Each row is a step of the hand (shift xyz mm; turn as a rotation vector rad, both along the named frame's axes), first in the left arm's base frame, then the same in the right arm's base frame.
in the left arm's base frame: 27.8 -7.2 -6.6 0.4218 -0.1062 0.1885
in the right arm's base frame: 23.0 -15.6 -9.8 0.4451 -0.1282 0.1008
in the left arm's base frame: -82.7 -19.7 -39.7 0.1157 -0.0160 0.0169
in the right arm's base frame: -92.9 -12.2 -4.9 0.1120 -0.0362 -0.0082
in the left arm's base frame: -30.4 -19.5 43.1 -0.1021 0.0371 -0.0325
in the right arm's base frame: -16.4 5.8 53.5 -0.1021 0.0461 -0.0178
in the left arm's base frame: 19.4 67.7 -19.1 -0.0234 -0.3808 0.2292
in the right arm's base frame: 19.7 49.0 -50.4 0.0102 -0.2516 0.3670
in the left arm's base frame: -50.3 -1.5 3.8 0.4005 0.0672 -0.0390
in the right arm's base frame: -46.0 12.3 16.8 0.3696 -0.0512 -0.1650
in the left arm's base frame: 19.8 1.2 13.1 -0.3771 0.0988 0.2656
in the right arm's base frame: 23.0 1.1 5.8 -0.2529 0.2780 0.2851
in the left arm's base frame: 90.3 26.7 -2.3 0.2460 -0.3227 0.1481
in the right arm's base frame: 86.8 1.2 -36.5 0.2420 -0.2947 0.2029
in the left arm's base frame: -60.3 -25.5 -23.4 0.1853 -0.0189 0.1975
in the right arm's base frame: -67.2 -16.9 6.0 0.2370 0.0108 0.1320
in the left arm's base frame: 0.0 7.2 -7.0 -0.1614 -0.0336 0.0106
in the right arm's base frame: -1.5 3.9 -9.1 -0.1514 0.0129 0.0648
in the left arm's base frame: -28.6 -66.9 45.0 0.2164 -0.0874 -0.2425
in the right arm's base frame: -19.5 -36.5 74.8 0.1116 -0.2203 -0.2287
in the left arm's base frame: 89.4 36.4 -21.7 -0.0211 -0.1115 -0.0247
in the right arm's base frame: 80.7 3.0 -57.2 -0.0409 -0.1040 0.0314
